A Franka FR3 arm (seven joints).
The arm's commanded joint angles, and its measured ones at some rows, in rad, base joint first. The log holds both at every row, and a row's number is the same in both.
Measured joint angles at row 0: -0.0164 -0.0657 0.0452 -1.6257 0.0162 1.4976 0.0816
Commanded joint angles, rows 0 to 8: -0.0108 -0.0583 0.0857 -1.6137 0.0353 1.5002 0.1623; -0.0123 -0.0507 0.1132 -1.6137 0.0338 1.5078 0.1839; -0.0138 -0.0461 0.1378 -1.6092 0.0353 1.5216 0.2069; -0.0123 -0.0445 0.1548 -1.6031 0.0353 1.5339 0.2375; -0.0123 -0.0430 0.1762 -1.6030 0.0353 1.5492 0.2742; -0.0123 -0.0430 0.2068 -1.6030 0.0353 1.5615 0.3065; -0.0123 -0.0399 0.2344 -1.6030 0.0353 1.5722 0.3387; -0.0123 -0.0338 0.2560 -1.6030 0.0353 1.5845 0.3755; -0.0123 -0.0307 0.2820 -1.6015 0.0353 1.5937 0.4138
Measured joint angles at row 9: -0.0089 -0.0522 0.2212 -1.6225 0.0177 1.5637 0.3148
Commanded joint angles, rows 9 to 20: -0.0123 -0.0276 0.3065 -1.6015 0.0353 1.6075 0.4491; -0.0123 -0.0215 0.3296 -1.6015 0.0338 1.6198 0.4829; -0.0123 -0.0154 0.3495 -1.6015 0.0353 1.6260 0.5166; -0.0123 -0.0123 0.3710 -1.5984 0.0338 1.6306 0.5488; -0.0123 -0.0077 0.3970 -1.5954 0.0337 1.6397 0.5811; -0.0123 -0.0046 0.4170 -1.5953 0.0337 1.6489 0.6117; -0.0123 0.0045 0.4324 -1.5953 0.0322 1.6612 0.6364; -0.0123 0.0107 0.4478 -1.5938 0.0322 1.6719 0.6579; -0.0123 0.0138 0.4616 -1.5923 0.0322 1.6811 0.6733; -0.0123 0.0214 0.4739 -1.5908 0.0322 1.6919 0.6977; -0.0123 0.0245 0.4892 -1.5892 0.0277 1.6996 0.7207; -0.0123 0.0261 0.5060 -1.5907 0.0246 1.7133 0.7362
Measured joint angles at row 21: -0.0051 0.0005 0.4626 -1.6148 0.0178 1.6837 0.6749
